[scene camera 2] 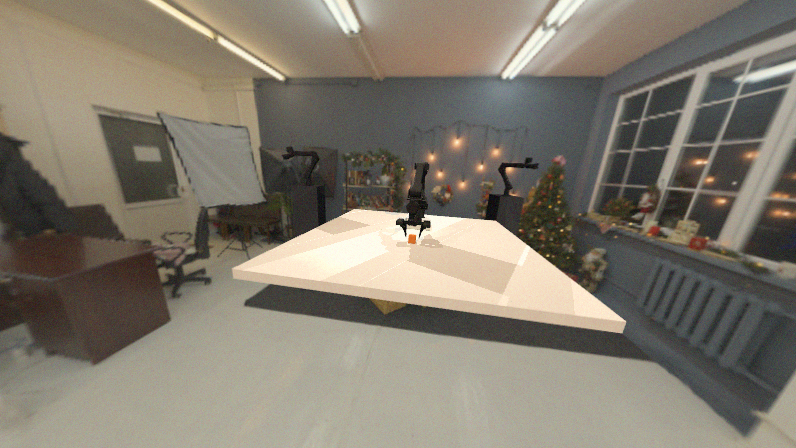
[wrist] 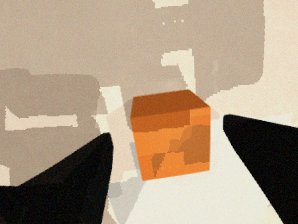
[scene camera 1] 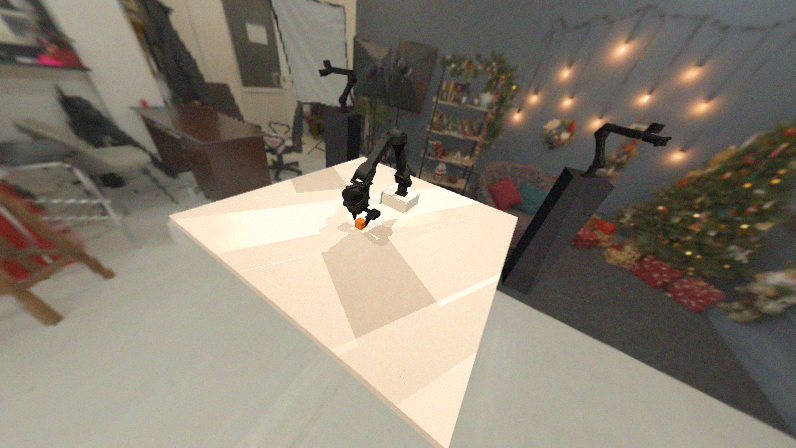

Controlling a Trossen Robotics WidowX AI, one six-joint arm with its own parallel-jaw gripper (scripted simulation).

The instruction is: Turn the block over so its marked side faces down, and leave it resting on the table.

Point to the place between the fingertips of my gripper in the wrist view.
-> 168,130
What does my gripper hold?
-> Nothing.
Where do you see an orange block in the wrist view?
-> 171,130
